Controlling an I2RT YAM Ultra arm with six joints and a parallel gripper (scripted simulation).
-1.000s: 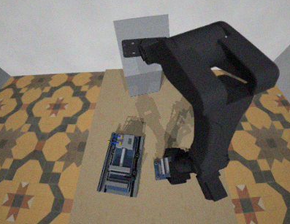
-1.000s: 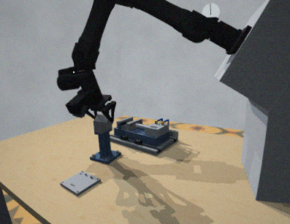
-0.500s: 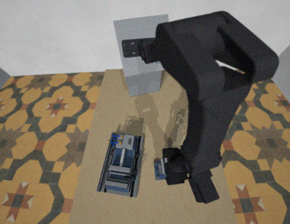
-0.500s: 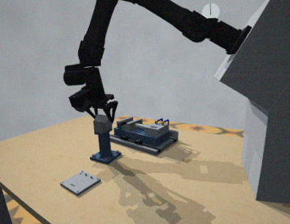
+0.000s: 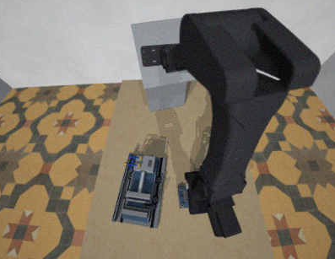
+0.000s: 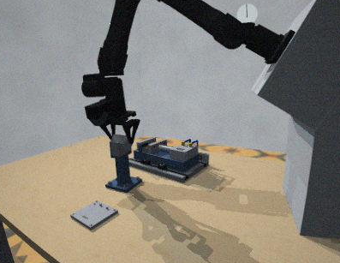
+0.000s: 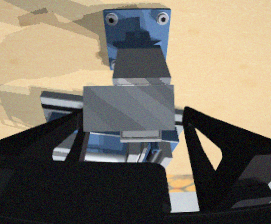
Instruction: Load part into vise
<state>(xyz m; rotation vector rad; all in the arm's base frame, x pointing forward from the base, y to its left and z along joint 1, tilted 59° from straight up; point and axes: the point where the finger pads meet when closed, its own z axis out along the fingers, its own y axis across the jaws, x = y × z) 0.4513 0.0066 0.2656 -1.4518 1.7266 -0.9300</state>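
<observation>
Now: hand 1 cm past the part. From my hand the other things lie so: air cylinder rod 7 cm behind, 20 cm to the right, 8 cm below; V-block post 10 cm below; work stop 2 cm ahead, 17 cm to the right, 7 cm below.
</observation>
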